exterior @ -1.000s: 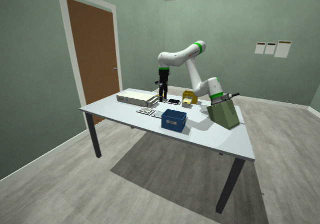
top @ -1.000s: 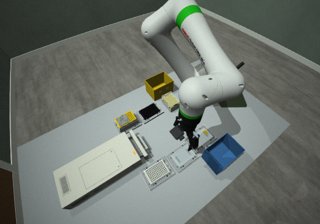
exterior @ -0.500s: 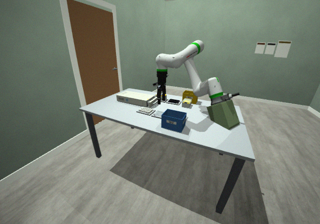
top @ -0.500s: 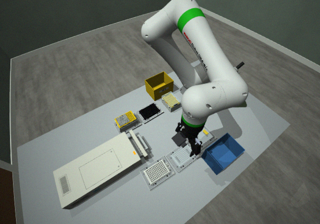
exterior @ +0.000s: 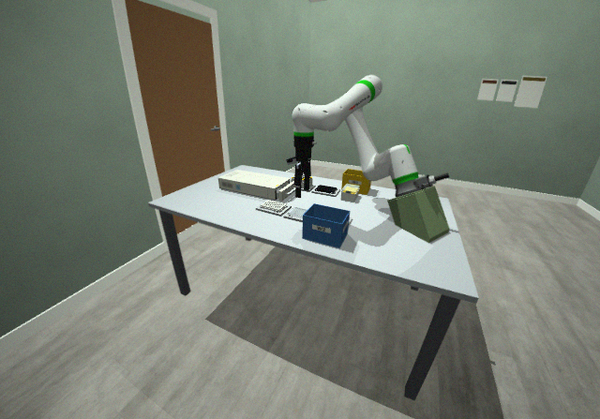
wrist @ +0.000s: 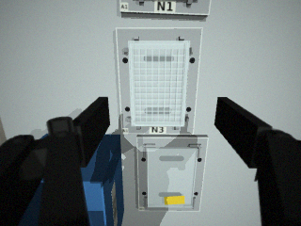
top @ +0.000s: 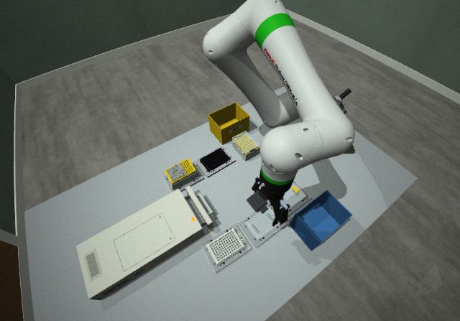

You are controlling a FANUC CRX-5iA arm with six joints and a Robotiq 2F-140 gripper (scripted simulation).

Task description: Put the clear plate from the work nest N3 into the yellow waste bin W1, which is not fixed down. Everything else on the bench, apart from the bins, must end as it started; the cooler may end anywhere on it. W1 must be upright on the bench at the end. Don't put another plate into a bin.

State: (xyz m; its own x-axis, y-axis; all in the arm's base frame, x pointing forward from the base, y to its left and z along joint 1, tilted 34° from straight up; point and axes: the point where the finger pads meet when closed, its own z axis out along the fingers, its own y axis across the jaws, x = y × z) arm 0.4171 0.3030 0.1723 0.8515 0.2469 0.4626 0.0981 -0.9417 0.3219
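The clear plate lies 13 cm below my hand. From my hand the other things lie so: white plate (18 cm ahead, 1 cm to the left, 13 cm below); then blue bin (19 cm behind, 11 cm to the left, 11 cm below); then slotted nest N3 (15 cm below).
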